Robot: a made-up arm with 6 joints.
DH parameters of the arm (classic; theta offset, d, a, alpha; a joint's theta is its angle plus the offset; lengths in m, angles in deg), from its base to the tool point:
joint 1: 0 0.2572 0 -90
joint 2: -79.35 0 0.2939 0
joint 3: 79.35 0 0.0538 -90
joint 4: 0 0.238 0 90
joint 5: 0 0 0.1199 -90
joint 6: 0 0.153 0 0
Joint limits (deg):
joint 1: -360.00..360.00
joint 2: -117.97..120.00
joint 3: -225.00..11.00
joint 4: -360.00..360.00
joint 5: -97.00..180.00
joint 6: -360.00..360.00
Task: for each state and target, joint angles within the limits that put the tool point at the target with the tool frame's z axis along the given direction. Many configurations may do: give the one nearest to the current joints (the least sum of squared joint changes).
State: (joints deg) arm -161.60 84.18 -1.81 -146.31 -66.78 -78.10
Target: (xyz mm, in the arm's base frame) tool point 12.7 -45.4 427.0 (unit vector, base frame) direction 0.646 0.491 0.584
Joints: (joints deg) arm -128.96 46.84 10.89 -168.05 -69.23 -78.10
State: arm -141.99 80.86 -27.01 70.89 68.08 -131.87
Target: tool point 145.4 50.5 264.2 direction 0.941 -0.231 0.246
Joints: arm -121.10 102.61 10.89 83.18 68.74 -131.87
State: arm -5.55 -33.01 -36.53 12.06 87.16 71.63
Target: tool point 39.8 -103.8 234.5 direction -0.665 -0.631 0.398
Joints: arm 8.08 15.01 -14.41 -35.27 112.97 71.63
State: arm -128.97 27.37 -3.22 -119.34 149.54 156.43
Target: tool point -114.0 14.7 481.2 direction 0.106 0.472 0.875
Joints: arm -102.88 -19.44 -9.46 -72.13 179.89 156.43
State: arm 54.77 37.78 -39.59 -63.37 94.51 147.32
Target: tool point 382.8 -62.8 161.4 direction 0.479 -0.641 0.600
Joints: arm 19.74 48.87 -45.11 -104.26 127.88 147.32
